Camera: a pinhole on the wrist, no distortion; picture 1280 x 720 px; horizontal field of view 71.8 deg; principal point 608.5 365.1 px. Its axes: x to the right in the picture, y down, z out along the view. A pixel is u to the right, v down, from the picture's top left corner.
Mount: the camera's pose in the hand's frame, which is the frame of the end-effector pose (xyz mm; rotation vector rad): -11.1 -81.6 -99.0 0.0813 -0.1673 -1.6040
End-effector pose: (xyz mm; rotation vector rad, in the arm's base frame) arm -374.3 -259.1 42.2 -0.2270 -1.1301 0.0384
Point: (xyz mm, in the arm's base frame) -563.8 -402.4 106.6
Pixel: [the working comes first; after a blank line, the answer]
In the camera's frame: 102.3 12.8 269.1

944.6 407.3
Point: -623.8 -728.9 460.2
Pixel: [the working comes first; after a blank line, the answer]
In the camera's frame: 493.2 287.7 352.0

outside the picture
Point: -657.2 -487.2 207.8
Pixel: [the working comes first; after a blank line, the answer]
In the camera's frame: 217.0 71.5 366.8

1131.6 537.4
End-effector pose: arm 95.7 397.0 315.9 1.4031 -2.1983 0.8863
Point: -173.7 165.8 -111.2
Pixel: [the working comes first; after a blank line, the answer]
In the camera's frame: -355.7 91.5 576.1

62.6 505.6
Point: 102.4 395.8 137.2
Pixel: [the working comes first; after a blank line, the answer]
In the camera's frame: -112.9 -67.9 249.7

208.6 124.7
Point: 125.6 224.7 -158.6
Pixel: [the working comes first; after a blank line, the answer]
In the camera's frame: -109.5 -94.1 591.2

444.7 224.3
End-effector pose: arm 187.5 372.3 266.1 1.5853 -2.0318 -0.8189
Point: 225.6 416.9 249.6
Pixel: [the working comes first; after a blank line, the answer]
In the camera's frame: -44.2 -27.5 102.3

226.7 127.2
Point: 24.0 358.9 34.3
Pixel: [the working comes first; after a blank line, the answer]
In the camera's frame: -21.1 126.5 359.5

556.5 676.1
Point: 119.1 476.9 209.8
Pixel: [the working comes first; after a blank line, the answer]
In the camera's frame: -96.0 -42.3 219.1

221.3 194.6
